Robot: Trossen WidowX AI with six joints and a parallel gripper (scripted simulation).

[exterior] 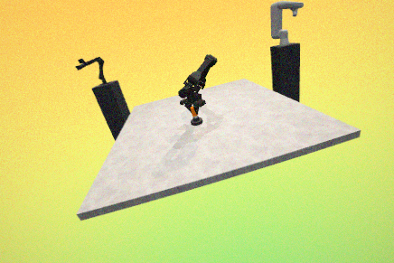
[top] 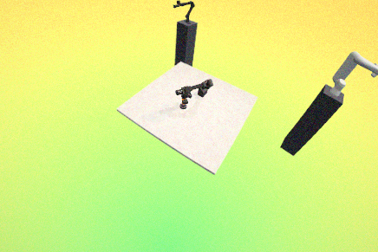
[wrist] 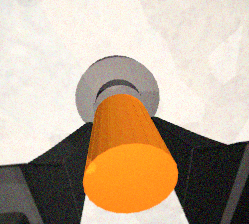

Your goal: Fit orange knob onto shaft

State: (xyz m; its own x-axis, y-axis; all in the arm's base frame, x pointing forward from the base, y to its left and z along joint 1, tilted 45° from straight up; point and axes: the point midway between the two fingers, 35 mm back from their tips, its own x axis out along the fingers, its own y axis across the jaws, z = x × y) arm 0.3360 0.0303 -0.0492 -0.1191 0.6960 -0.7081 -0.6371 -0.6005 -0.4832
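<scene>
My gripper tip is 3 cm below the orange knob. The rest, counted from my gripper tip: silver shaft: 4 cm below.
</scene>
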